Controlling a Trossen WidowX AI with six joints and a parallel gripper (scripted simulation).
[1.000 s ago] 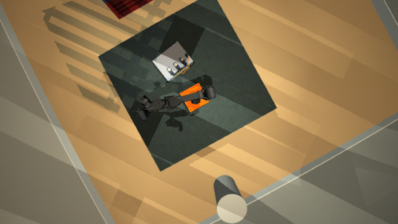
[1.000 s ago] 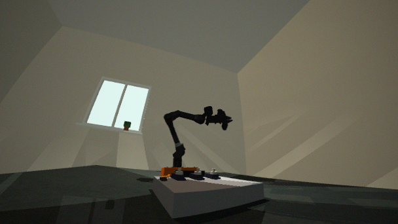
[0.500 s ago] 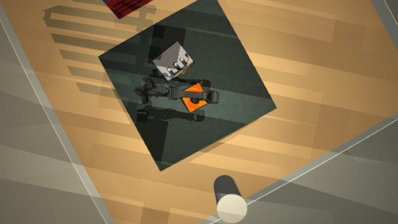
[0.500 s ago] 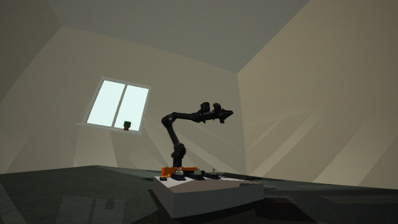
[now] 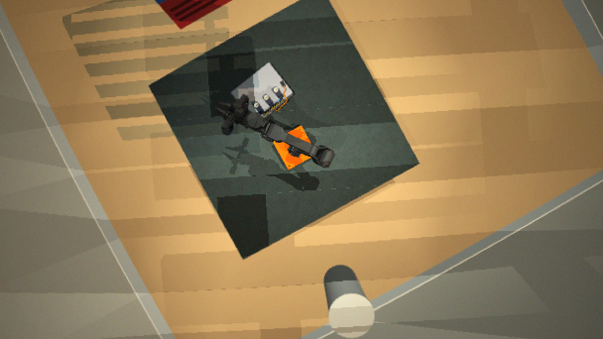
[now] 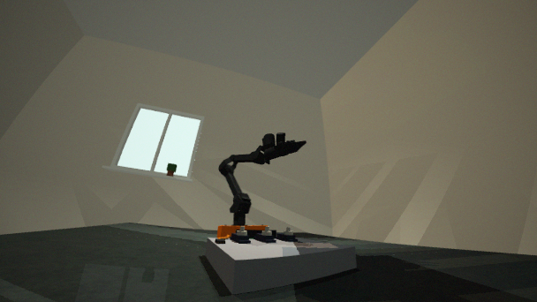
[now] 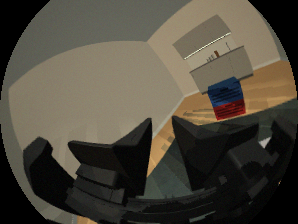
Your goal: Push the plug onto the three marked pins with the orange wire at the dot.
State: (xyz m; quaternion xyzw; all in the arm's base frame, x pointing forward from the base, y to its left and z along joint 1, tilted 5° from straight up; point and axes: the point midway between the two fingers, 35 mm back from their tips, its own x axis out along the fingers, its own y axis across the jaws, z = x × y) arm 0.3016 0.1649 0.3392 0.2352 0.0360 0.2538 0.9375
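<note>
Now: gripper tip 370 mm above the blue band and 260 mm to the left of it. Also, from my gripper tip: grey printed holder: 410 mm below, 200 mm to the right, 150 mm ahead.
</note>
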